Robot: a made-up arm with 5 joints. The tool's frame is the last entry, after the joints.
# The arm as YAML. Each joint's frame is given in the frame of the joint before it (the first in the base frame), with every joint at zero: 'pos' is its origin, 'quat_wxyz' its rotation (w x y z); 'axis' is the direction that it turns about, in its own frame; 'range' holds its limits. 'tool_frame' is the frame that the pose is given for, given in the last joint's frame.
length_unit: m
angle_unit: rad
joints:
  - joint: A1
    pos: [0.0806, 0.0, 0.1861]
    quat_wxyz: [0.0, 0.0, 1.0, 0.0]
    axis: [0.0, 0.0, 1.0]
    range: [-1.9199, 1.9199]
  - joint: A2
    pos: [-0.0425, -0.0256, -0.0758]
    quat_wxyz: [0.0, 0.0, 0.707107, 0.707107]
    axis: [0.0, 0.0, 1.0]
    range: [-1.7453, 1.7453]
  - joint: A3
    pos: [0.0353, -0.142, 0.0]
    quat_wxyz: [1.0, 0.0, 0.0, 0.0]
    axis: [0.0, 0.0, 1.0]
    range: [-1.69, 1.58]
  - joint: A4
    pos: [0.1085, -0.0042, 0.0]
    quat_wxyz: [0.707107, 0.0, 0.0, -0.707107]
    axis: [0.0, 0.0, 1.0]
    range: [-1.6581, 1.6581]
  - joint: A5
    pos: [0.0, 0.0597, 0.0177]
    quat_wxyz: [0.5, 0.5, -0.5, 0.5]
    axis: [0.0, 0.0, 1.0]
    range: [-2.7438, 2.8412]
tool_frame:
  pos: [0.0, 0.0, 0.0]
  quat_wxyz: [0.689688, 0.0, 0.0, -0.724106]
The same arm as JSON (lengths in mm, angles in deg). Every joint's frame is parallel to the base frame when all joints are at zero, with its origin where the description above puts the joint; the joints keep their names.
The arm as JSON. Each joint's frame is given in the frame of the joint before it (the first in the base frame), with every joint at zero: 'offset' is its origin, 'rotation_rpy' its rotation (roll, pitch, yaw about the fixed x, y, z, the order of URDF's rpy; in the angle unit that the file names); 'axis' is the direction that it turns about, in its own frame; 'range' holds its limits. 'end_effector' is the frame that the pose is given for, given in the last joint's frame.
{"length_unit": "mm", "angle_unit": "deg", "chain": [
  {"id": "A1", "offset": [80.6, 0.0, 186.1], "rotation_rpy": [0.0, 0.0, 0.0], "axis": "-z", "range": [-110.0, 110.0]},
  {"id": "A2", "offset": [42.5, -25.6, 75.8], "rotation_rpy": [0.0, 0.0, 0.0], "axis": "+y", "range": [-100.0, 100.0]},
  {"id": "A3", "offset": [35.3, 0.0, 142.0], "rotation_rpy": [0.0, 0.0, 0.0], "axis": "+y", "range": [-96.83, 90.53]},
  {"id": "A4", "offset": [108.5, 0.0, 4.2], "rotation_rpy": [0.0, 0.0, 0.0], "axis": "+y", "range": [-95.0, 95.0]},
  {"id": "A5", "offset": [59.7, 17.7, 0.0], "rotation_rpy": [0.0, 0.0, 0.0], "axis": "-x", "range": [-157.21, 162.79]}
], "end_effector": {"offset": [0.0, 0.0, 0.0], "rotation_rpy": [90.0, -87.21, -90.0]}}

